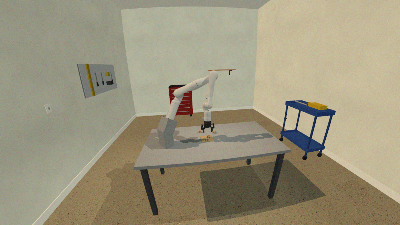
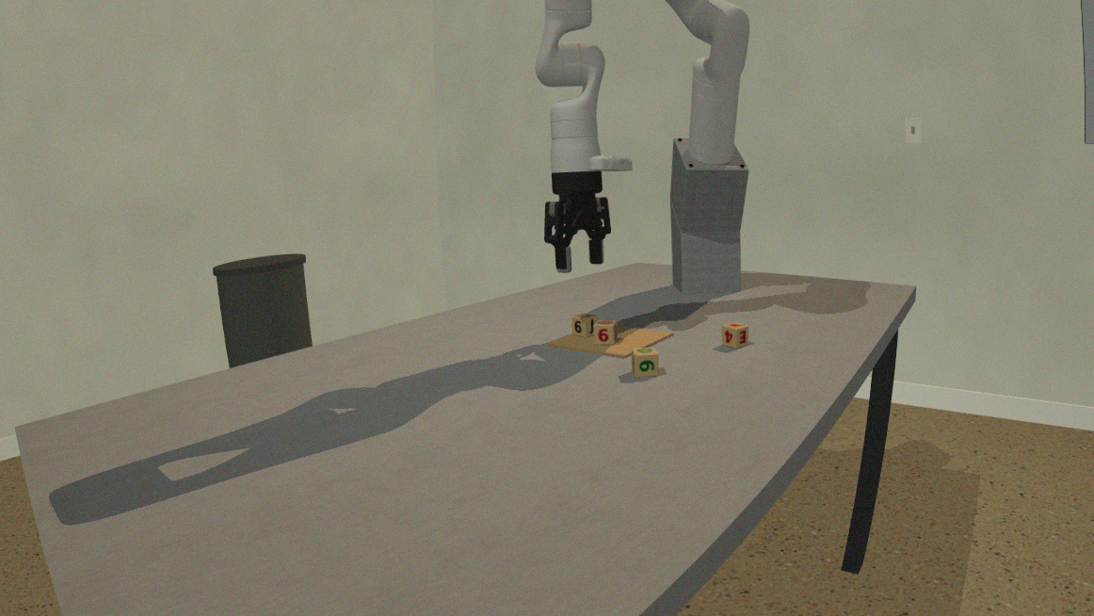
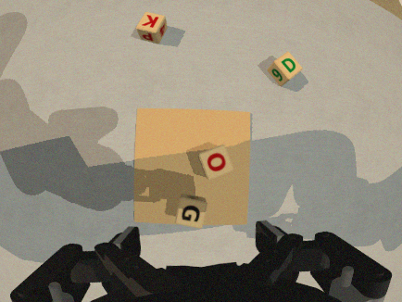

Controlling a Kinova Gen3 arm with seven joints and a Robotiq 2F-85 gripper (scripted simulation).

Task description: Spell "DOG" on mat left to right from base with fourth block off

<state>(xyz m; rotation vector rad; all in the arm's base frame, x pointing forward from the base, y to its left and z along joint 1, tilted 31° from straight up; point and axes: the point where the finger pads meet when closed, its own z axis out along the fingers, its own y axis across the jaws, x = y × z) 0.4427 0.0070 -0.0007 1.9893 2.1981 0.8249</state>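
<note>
The D block is 19 cm to the left of my hand, 10 cm below it and 9 cm ahead of it. From my hand the other things lie so: O block (9 cm below, 6 cm to the left, 1 cm ahead); tan mat (11 cm below, 5 cm to the left, 1 cm behind); G block (9 cm below).
</note>
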